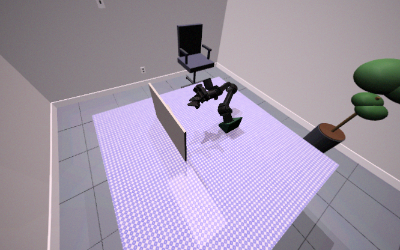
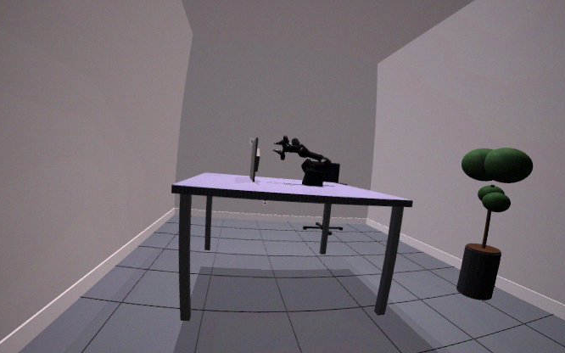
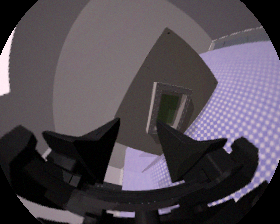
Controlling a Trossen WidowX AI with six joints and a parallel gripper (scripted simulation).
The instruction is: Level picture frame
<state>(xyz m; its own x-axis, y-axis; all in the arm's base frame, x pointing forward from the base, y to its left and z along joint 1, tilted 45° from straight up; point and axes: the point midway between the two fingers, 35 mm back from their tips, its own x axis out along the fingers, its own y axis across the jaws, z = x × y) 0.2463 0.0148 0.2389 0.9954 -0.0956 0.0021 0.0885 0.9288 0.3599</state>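
Right now my gripper tip is 130 mm short of the picture frame, 110 mm above it and 30 mm to the left of it. Also, from my gripper tip: wall panel: 140 mm ahead, 120 mm below, 30 mm to the right.
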